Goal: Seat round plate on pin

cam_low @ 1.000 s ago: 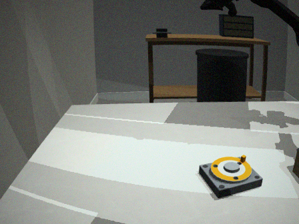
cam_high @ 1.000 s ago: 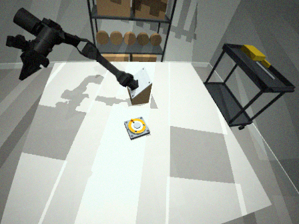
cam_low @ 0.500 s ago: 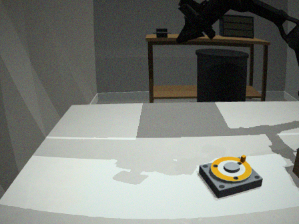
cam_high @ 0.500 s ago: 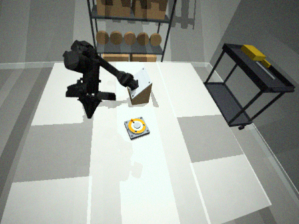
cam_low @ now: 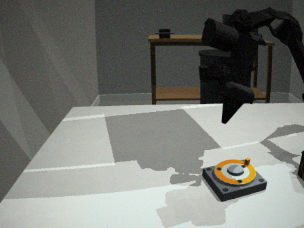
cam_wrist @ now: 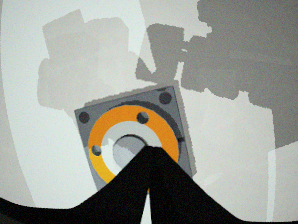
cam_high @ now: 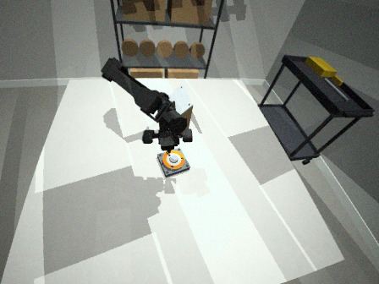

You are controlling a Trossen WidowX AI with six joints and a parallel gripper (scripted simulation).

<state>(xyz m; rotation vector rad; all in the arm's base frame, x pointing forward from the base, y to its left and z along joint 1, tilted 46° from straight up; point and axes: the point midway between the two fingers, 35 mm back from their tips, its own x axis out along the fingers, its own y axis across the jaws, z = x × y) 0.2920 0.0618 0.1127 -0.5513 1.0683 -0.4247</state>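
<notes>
My gripper tip is 11 cm above the round plate, 5 cm past it and 1 cm to the right of it. The rest, counted from my gripper tip: square dark base 12 cm below, 4 cm behind, 3 cm to the left.
</notes>
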